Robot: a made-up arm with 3 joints.
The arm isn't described. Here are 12 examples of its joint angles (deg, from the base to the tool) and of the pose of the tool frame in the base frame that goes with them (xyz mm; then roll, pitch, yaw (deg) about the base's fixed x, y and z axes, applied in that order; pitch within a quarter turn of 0, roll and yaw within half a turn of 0).
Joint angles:
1: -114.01 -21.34 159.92
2: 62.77 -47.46 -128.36
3: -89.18 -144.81 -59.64
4: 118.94 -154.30 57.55
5: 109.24 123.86 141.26
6: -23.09 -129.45 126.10
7: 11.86 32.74 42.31
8: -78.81 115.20 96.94
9: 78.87 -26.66 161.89
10: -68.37 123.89 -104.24
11: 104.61 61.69 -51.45
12: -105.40 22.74 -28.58
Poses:
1: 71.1 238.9 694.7 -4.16 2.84 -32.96
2: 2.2 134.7 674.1 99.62 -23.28 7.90
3: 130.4 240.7 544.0 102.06 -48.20 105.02
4: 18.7 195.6 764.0 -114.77 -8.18 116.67
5: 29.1 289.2 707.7 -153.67 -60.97 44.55
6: 52.6 232.0 622.5 157.68 52.53 -98.88
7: -15.7 156.4 737.5 -47.21 -5.31 19.86
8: 40.0 248.3 587.8 88.23 10.57 -102.25
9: 44.0 200.0 672.5 161.70 -39.78 -47.55
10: 29.7 125.7 609.5 -162.41 39.10 98.17
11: 116.9 231.7 796.5 31.08 40.20 106.57
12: 152.9 172.6 611.6 -131.21 -24.47 -171.80
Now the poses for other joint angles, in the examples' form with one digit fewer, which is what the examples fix.
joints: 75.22 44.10 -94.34
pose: 104 173 756 35.1 -12.1 106.0
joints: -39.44 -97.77 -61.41
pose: 89 159 553 102.2 -40.5 64.8
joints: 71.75 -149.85 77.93
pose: 7 164 690 -174.4 -28.3 157.6
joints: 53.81 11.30 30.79
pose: 40 199 789 -57.2 46.9 0.8
